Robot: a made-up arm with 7 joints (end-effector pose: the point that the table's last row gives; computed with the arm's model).
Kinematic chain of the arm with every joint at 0, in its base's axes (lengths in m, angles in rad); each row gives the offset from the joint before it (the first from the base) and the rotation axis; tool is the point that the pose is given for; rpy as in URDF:
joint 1: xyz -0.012 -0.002 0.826 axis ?
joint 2: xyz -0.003 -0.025 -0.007 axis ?
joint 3: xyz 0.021 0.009 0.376 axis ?
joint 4: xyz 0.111 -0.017 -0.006 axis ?
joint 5: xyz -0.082 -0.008 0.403 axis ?
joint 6: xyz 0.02 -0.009 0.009 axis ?
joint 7: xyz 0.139 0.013 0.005 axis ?
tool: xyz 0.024 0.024 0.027 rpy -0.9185 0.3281 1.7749
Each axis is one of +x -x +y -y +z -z.
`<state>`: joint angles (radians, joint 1 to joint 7).
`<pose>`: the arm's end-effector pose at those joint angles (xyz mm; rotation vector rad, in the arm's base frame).
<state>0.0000 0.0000 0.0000 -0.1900 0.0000 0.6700 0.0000</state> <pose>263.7 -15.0 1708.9 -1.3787 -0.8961 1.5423</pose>
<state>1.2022 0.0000 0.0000 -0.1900 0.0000 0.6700 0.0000</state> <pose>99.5 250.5 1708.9 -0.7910 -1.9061 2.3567</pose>
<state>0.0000 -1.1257 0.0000 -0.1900 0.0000 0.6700 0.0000</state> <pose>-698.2 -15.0 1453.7 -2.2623 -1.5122 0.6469</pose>
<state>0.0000 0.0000 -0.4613 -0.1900 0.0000 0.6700 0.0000</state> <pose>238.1 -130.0 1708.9 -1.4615 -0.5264 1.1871</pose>
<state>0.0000 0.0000 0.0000 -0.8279 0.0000 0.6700 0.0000</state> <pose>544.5 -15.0 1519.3 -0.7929 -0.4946 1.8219</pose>
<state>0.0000 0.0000 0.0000 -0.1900 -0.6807 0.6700 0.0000</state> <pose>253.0 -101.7 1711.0 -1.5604 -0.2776 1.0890</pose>
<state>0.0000 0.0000 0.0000 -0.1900 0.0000 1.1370 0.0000</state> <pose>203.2 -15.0 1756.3 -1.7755 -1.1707 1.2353</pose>
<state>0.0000 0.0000 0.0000 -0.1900 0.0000 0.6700 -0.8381</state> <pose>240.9 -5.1 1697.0 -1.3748 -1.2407 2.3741</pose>
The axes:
joint 1: +z
joint 2: +y
joint 3: +z
joint 4: -y
joint 5: +z
joint 6: -y
joint 7: -z

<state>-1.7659 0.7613 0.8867 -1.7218 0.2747 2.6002 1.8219</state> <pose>245.2 -744.5 858.1 -0.0404 0.2008 -1.2023</pose>
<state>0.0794 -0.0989 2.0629 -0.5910 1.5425 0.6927 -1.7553</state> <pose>-293.3 203.5 1646.0 -1.5913 0.5601 0.9279</pose>
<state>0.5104 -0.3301 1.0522 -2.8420 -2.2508 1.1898 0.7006</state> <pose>117.4 399.0 761.4 1.7411 -0.0705 -0.2980</pose>
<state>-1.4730 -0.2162 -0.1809 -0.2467 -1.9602 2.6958 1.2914</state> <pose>55.1 -35.2 1669.3 1.7836 -1.4266 0.3354</pose>
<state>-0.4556 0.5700 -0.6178 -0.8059 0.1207 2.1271 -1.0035</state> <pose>534.1 -519.9 1352.5 -1.7638 -0.1091 2.0214</pose>
